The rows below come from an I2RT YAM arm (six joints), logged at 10 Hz.
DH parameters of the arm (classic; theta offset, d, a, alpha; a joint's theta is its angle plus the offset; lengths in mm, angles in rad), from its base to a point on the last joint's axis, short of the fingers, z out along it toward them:
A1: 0 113.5 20 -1.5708
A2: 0 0 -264 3.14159
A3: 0.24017 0 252.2 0
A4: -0.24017 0 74 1.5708
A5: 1.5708 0 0 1.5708
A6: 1.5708 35.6 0 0
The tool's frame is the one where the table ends.
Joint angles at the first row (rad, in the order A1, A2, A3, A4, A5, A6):
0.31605 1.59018 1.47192 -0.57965 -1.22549 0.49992
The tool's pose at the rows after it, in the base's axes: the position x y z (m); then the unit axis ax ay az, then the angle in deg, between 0 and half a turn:
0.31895 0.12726 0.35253 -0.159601 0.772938 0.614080 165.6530
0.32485 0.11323 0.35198 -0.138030 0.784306 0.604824 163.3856
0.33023 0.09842 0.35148 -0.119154 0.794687 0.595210 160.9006
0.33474 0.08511 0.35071 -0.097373 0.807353 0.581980 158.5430
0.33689 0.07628 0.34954 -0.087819 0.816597 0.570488 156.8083
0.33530 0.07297 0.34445 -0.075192 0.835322 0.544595 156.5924
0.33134 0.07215 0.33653 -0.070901 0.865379 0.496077 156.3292
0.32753 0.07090 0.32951 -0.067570 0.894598 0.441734 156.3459
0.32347 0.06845 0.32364 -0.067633 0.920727 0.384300 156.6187
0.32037 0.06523 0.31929 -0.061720 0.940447 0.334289 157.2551
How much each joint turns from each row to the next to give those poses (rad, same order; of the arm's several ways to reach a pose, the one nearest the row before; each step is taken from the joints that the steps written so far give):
-0.03358 0.00002 0.00003 0.00034 0.01486 -0.00003
-0.04309 -0.00003 -0.00003 0.00003 0.02596 -0.00035
-0.04463 0.00002 0.00001 0.00001 0.02365 -0.00839
-0.03893 0.00000 -0.00001 -0.00039 0.03547 -0.00307
-0.02515 0.00001 0.00001 -0.00951 0.02519 -0.02095
-0.00613 0.00000 0.00002 -0.05764 0.05759 -0.04199
0.00497 -0.00003 -0.00004 -0.08848 0.10262 -0.08277
0.00534 0.00000 0.00001 -0.07631 0.11216 -0.06867
0.00306 -0.00114 0.00000 -0.06903 0.11330 -0.06331
0.00000 -0.00077 0.00000 -0.05150 0.09880 -0.03395

